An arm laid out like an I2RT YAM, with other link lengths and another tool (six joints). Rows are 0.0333 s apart.
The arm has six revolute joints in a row. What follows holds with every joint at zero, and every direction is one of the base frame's. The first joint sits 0.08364 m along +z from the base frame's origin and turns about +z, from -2.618 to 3.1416 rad. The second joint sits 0.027 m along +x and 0.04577 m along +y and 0.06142 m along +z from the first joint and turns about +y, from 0 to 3.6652 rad. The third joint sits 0.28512 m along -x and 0.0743 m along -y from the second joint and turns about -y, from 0 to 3.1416 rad. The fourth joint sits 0.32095 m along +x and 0.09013 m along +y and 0.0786 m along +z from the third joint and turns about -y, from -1.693 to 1.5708 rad. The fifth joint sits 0.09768 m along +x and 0.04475 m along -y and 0.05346 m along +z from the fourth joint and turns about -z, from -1.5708 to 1.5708 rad. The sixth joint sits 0.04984 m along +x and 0.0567 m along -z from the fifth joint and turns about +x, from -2.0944 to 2.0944 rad. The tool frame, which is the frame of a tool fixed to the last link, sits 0.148 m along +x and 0.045 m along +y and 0.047 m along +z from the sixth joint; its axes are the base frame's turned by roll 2.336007, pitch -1.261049 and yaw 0.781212 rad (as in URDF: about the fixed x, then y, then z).
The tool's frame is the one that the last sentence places.
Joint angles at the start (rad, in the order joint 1, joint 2, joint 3, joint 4, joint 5, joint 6):
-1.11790 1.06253 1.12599 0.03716 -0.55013 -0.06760
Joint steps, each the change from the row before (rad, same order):
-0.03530 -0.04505 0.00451 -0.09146 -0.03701 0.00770
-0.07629 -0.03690 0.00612 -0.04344 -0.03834 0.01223
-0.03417 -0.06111 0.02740 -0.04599 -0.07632 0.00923
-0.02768 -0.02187 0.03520 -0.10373 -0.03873 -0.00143
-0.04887 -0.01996 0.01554 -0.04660 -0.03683 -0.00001
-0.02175 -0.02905 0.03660 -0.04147 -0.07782 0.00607
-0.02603 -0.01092 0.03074 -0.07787 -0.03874 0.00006
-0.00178 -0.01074 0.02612 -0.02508 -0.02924 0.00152
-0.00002 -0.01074 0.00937 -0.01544 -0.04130 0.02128
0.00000 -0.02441 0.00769 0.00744 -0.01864 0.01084
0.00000 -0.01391 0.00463 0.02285 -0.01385 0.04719
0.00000 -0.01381 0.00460 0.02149 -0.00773 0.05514
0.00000 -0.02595 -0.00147 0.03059 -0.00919 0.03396
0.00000 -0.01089 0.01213 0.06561 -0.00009 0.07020
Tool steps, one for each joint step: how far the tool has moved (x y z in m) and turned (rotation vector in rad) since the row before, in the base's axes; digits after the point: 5 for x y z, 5 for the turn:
-0.01492 0.00778 -0.00088 0.04323 0.01622 0.00212
-0.02716 -0.00363 0.00770 0.00975 -0.00450 -0.03743
-0.01460 0.03204 0.02518 -0.03451 -0.01285 0.04249
-0.00859 0.01080 0.00216 0.04258 0.01711 0.01086
-0.01362 0.00387 0.00375 0.01028 0.00454 -0.01208
-0.00542 0.02881 0.01668 -0.01930 -0.00417 0.05618
-0.00589 0.00984 0.00168 0.03519 0.00888 0.01267
-0.00091 0.01580 0.00923 -0.01043 -0.00177 0.02747
0.00013 0.01414 0.00434 0.01427 -0.00817 0.04180
-0.00210 0.01751 0.00981 -0.02921 -0.01025 0.01901
-0.00216 0.01045 0.01029 0.00246 -0.02420 0.01655
-0.00262 0.00912 0.01021 0.01151 -0.02665 0.01204
-0.00314 0.01561 0.01001 -0.02302 -0.02043 0.01253
-0.00443 0.01313 0.01949 -0.02212 -0.04040 0.00990

